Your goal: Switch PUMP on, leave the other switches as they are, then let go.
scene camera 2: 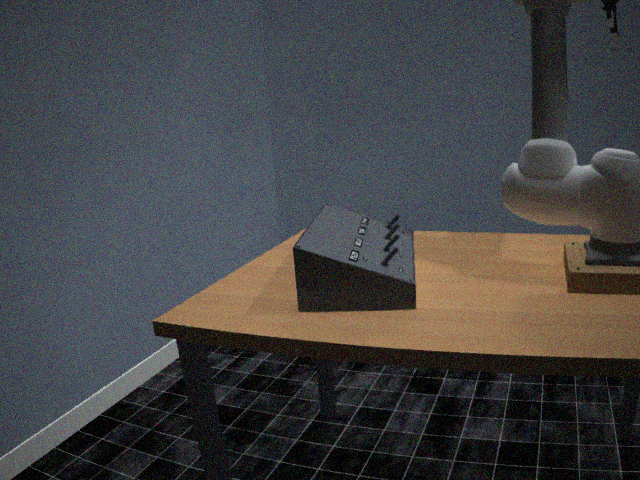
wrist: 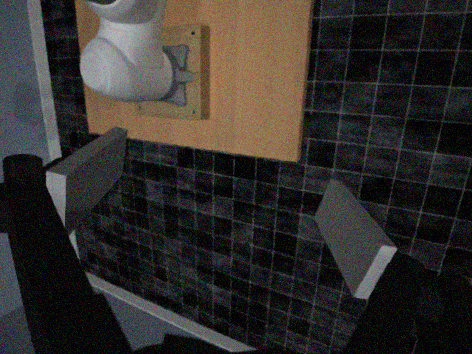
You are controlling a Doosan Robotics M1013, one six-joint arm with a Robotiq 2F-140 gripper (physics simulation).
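Places are measured from the arm's base along level axes (x ahead, y left, z up), in millimetres.
Pixels of known places: gripper, between the fingertips: (scene camera 2: 612, 38) (wrist: 227, 176); arm's base, origin of its link: (scene camera 2: 616, 256) (wrist: 164, 74).
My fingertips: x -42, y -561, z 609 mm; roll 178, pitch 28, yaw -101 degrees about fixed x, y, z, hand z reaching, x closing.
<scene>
Ahead of a thing's pixels: the offset from my fingertips to its top centre. "*": to the spot under its first point. Level surfaces: height alone.
A dark switch box (scene camera 2: 330, 227) with a sloped top stands on the table in the scene view. Several black levers @(* dx +588, dy +828, dz -557 mm) (scene camera 2: 389, 256) stick out of its slope in a row, all leaning much the same way. A row of small pale label plates @(* dx +666, dy +846, dz -553 mm) (scene camera 2: 354, 255) runs beside them. The lettering is too small to read, so I cannot tell which switch is PUMP. The switch box does not show in the wrist view. My gripper (wrist: 227, 176) is wide open and empty, over the dark floor beyond the table edge, well away from the box. In the scene view, a dark part of it shows at the top right.
The wooden table @(dz -664 mm) (scene camera 2: 480, 320) (wrist: 255, 75) carries the white robot arm (scene camera 2: 553, 191) (wrist: 125, 70) on a wooden base block (scene camera 2: 602, 279) (wrist: 172, 111), to the right of the box in the scene view. A blue-grey wall (scene camera 2: 155, 129) rises behind the table. The floor (scene camera 2: 361, 423) has dark tiles.
</scene>
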